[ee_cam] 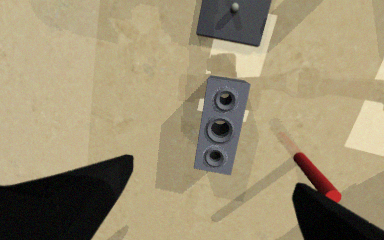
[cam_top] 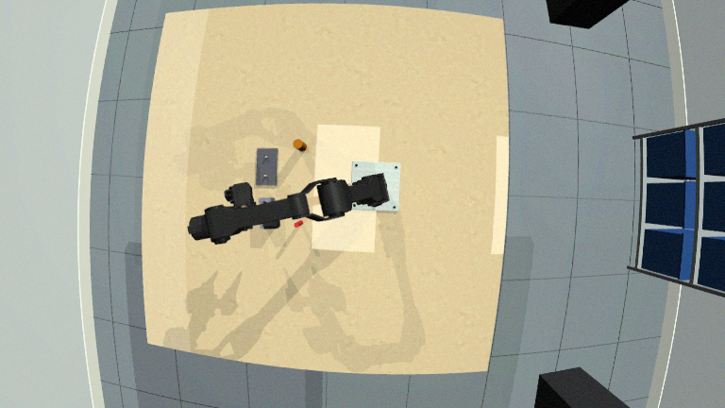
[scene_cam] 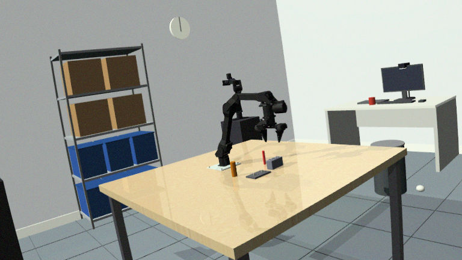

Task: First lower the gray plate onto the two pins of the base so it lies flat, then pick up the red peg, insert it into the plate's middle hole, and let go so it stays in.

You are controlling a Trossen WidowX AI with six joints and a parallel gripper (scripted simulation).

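The gray plate lies 110 mm below my gripper tip. From my gripper tip the other things lie so: red peg 110 mm behind, 30 mm to the left, 100 mm below; then orange cylinder 120 mm behind, 210 mm to the right, 100 mm below; then dark gray base 150 mm to the right, 140 mm below.
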